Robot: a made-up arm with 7 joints.
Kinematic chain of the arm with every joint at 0, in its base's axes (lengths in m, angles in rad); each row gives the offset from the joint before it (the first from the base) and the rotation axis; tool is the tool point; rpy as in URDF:
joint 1: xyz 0 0 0.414 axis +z
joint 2: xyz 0 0 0 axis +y
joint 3: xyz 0 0 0.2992 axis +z
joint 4: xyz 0.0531 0 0 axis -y
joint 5: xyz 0.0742 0 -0.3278 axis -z
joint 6: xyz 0 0 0 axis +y
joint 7: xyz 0.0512 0 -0.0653 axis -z
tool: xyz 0 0 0 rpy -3.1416 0 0
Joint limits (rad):
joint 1: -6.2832..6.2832
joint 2: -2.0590..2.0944
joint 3: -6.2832..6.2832
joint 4: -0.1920..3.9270
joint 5: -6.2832..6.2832
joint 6: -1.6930..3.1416
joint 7: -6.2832..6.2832
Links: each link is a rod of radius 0.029 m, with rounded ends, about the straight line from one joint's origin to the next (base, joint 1, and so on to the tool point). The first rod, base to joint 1, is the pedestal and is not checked.
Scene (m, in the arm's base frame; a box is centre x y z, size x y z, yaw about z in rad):
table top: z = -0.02
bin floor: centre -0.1 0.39 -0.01 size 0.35 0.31 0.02 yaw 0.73
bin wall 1: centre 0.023 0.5 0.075 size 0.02 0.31 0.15 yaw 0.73
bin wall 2: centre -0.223 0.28 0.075 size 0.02 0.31 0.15 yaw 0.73
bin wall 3: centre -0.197 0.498 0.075 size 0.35 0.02 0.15 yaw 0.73
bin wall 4: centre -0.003 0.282 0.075 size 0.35 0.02 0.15 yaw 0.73
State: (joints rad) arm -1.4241 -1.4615 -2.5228 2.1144 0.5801 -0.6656 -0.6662
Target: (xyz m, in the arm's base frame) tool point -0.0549 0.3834 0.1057
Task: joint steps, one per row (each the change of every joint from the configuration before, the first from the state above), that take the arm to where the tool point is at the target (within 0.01 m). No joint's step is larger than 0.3 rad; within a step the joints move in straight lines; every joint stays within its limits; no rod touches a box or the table.
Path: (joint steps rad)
1: -0.0333 0.2044 -0.0362 -0.2343 0.0704 -0.0642 0.1531
2: -0.0334 0.2045 -0.0361 -0.2343 0.0703 -0.0643 0.1532
3: -0.0333 0.2044 -0.0362 -0.2342 0.0704 -0.0642 0.1531
4: -0.0778 -0.2257 -0.0612 -0.1388 0.0197 -0.0290 -0.2297
5: -0.0778 -0.2257 -0.0612 -0.1387 0.0198 -0.0289 -0.2297

